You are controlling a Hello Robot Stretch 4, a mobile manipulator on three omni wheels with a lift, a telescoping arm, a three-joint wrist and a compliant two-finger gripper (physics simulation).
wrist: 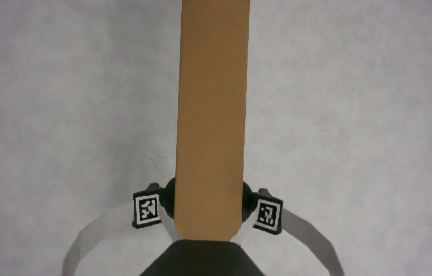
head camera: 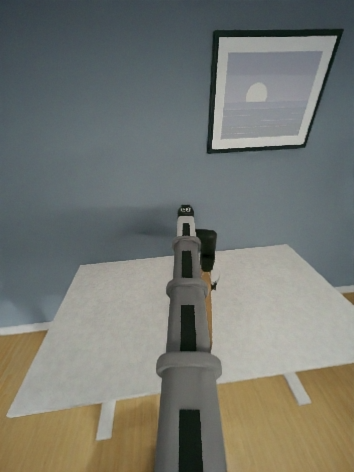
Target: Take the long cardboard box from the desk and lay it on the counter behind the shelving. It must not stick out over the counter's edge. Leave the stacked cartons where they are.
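Observation:
The long cardboard box is a narrow brown bar over the white desk. In the head view it points away from the robot, and the arm hides much of it. In the wrist view it runs from the top edge down to the dark gripper body. My gripper is shut on the box, with one dark fingertip against each long side. Whether the box touches the desk or hangs just above it I cannot tell. The counter, the shelving and the stacked cartons do not show.
The grey telescoping arm reaches out over the desk. A blue-grey wall stands behind the desk, with a framed picture at the upper right. Wooden floor and white desk feet show at the front.

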